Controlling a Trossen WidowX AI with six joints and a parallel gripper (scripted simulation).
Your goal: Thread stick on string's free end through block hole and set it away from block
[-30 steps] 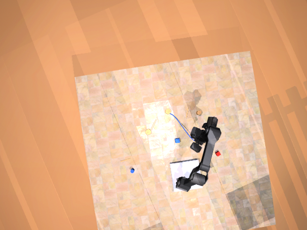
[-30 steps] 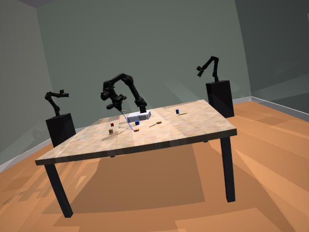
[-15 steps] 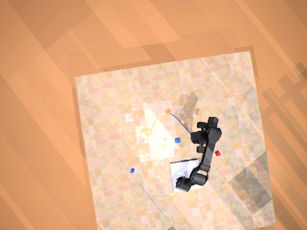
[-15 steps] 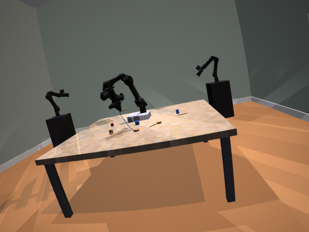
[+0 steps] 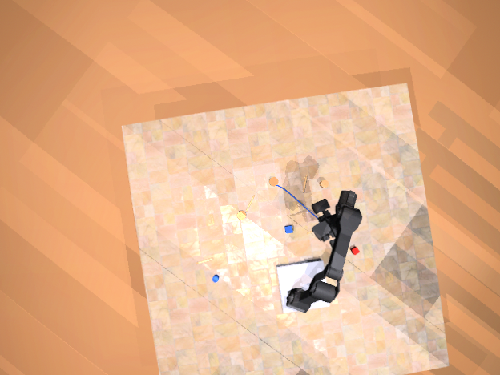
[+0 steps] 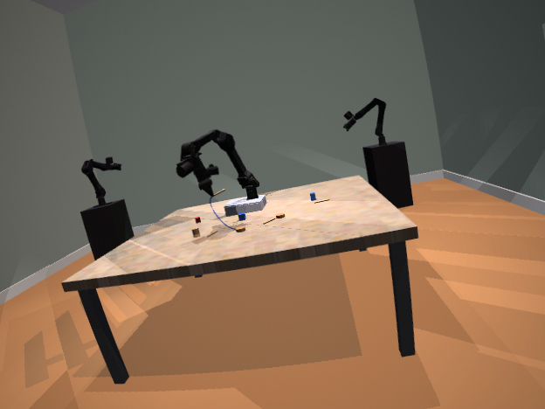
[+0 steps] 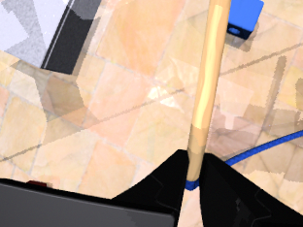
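The blue cube is 120 mm to the left of my gripper tip and 120 mm below it. The rest, counted from my gripper tip: thin wooden stick (10 mm to the left, 10 mm above); red cube (160 mm behind, 140 mm to the right, 130 mm below); wooden block (160 mm ahead, 120 mm below, 80 mm to the right).
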